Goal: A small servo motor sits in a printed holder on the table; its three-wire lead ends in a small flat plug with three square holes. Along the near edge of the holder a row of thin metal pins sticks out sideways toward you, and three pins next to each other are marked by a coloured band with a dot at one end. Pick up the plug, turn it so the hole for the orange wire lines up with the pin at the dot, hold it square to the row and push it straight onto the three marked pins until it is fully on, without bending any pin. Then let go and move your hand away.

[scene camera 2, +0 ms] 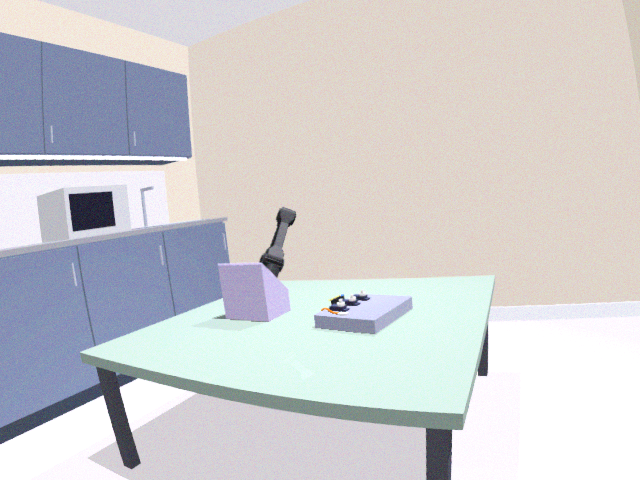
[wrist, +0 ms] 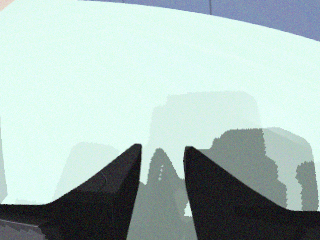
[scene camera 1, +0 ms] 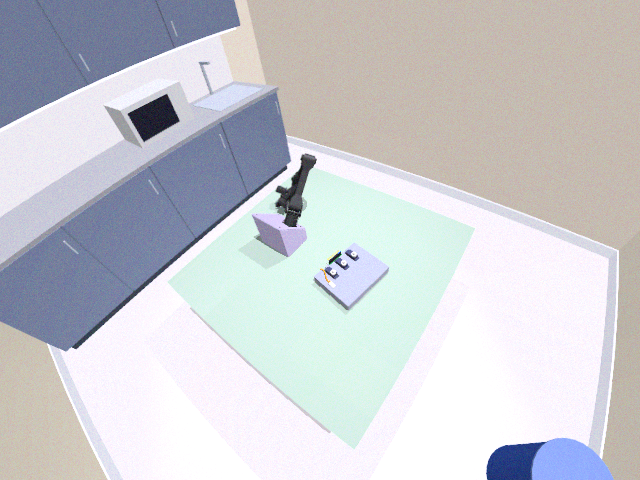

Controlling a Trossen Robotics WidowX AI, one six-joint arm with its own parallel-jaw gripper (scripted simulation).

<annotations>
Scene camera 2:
lilac-grey printed holder: 370, 316
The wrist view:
my gripper: 163, 152
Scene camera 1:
lilac-grey printed holder: 353, 283
</annotations>
